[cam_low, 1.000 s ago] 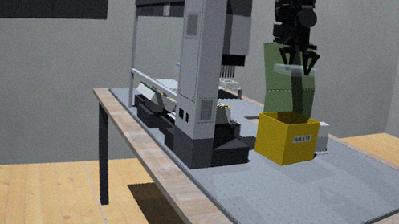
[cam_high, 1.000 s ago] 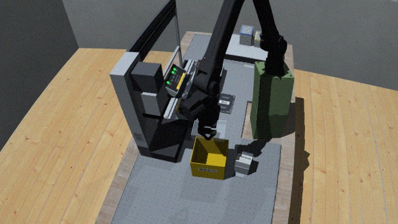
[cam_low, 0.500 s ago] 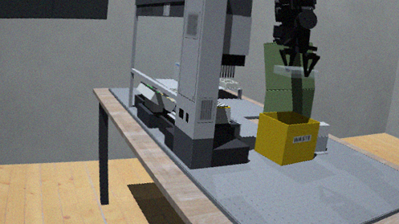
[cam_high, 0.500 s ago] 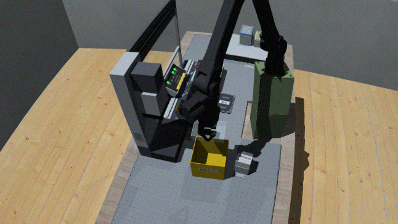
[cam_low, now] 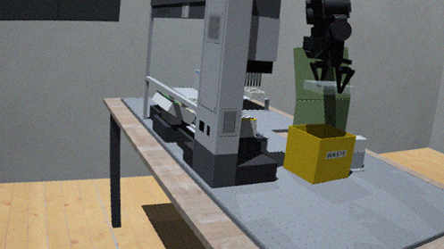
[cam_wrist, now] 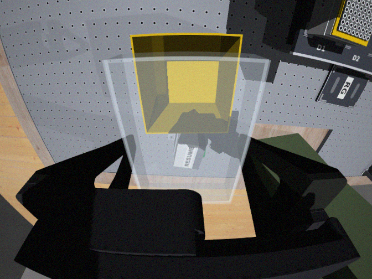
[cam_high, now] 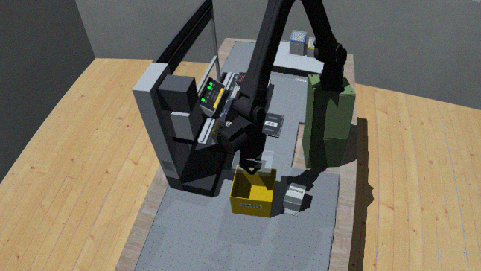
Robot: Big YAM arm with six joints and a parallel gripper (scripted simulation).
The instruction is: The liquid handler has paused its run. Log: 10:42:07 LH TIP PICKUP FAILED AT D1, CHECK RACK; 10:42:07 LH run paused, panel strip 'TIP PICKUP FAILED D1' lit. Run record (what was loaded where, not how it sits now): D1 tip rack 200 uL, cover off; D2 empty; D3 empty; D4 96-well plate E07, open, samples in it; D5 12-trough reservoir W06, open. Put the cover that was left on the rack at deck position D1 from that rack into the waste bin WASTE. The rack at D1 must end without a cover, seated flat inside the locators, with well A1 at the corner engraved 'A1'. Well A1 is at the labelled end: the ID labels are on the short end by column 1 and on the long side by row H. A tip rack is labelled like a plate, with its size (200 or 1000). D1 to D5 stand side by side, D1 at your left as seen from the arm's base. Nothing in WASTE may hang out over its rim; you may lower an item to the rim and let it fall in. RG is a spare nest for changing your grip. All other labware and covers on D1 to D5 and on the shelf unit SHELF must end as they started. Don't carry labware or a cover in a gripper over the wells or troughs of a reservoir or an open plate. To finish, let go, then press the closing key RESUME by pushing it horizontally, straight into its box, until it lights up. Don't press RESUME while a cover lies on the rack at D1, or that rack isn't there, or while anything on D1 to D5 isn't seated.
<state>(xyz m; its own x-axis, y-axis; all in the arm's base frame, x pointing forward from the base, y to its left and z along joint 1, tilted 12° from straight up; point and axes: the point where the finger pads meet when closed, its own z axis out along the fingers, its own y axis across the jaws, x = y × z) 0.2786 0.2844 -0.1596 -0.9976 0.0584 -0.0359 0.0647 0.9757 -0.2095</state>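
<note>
Now: the yellow waste bin 23 cm below my hand. The rest, counted from my hand: clear cover: 1 cm above; then grey resume box: 16 cm behind, 1 cm to the right, 20 cm below; then head: 24 cm ahead, 8 cm to the right, 12 cm above.
</note>
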